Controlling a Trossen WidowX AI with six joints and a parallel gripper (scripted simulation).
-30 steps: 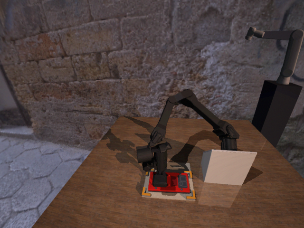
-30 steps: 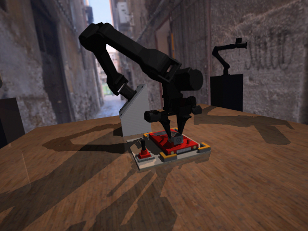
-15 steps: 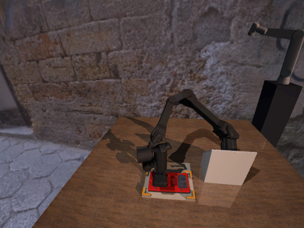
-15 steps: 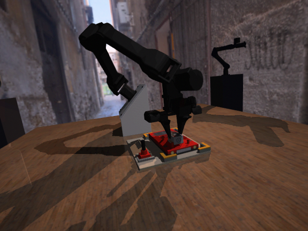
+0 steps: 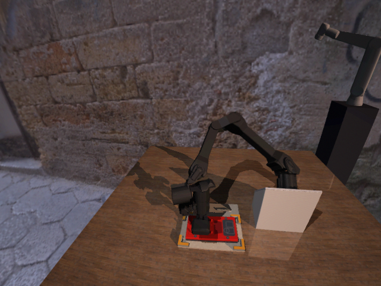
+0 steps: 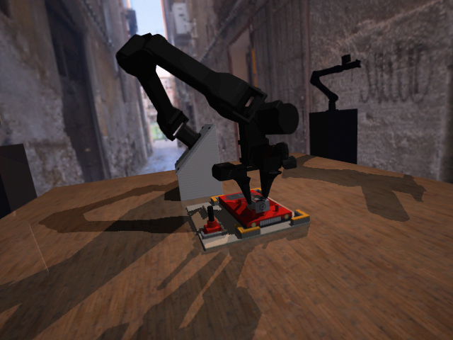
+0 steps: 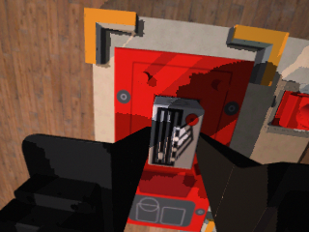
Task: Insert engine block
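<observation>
Now: the grey engine block 10 mm below my gripper tip. The rest, counted from my gripper tip: grey base plate: 30 mm behind, 20 mm to the right, 30 mm below.
</observation>
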